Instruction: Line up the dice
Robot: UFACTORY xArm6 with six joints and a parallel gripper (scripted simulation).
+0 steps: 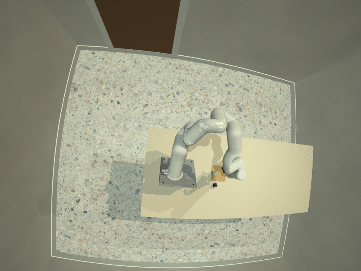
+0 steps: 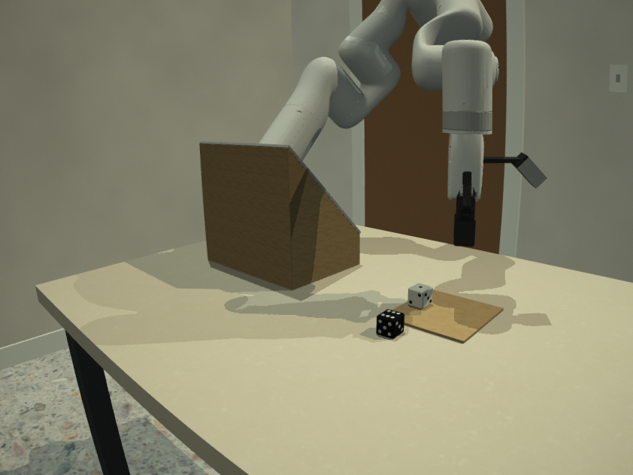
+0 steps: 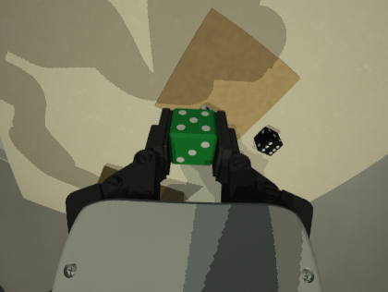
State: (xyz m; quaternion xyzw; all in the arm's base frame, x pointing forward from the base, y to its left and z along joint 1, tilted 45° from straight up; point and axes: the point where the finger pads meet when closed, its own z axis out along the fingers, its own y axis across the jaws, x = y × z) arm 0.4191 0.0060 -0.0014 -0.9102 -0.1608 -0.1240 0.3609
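The brown mat lies 120 mm below my hand and 50 mm to the right of it. The rest, counted from my hand: black die 150 mm to the right, 110 mm below, 40 mm behind; then white die 110 mm below, 50 mm behind, 40 mm to the right; then green die 10 mm below.
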